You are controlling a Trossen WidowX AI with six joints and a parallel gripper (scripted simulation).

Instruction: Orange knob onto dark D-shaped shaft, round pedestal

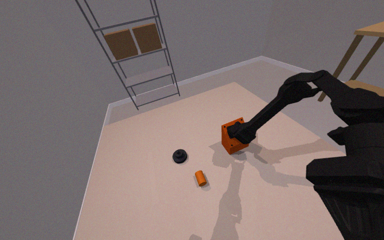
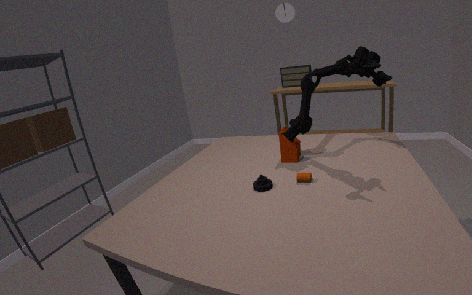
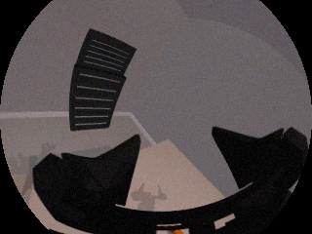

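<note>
The orange knob lies 410 mm below my gripper tip, 350 mm to the right of it and 120 mm ahead of it. From my gripper tip the other things lie so: dark round pedestal (520 mm to the right, 400 mm below, 190 mm ahead).
</note>
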